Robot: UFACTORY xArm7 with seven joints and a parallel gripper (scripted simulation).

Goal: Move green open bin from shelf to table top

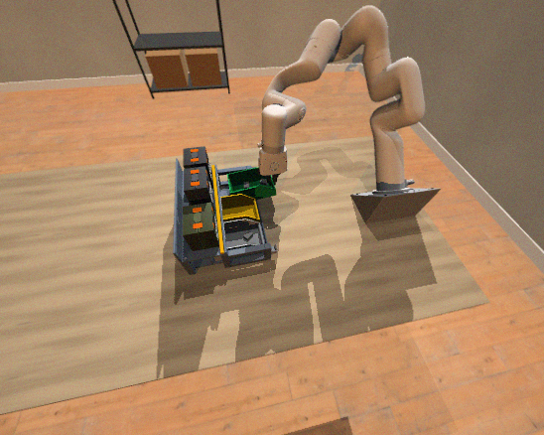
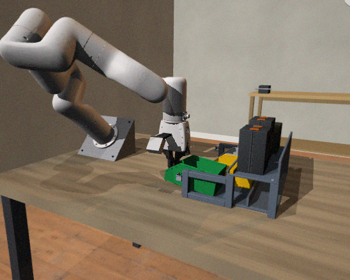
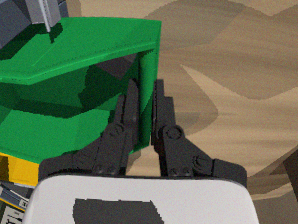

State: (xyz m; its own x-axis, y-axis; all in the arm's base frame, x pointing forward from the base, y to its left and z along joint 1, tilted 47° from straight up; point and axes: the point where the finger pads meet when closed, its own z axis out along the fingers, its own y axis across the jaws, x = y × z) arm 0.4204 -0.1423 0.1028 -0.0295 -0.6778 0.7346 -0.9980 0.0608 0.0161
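Right now the green open bin is 8 cm ahead of my hand and 1 cm below it. Round my hand: yellow bin (17 cm ahead, 11 cm to the left, 3 cm below); then grey bin (17 cm ahead, 22 cm to the left, 3 cm below).
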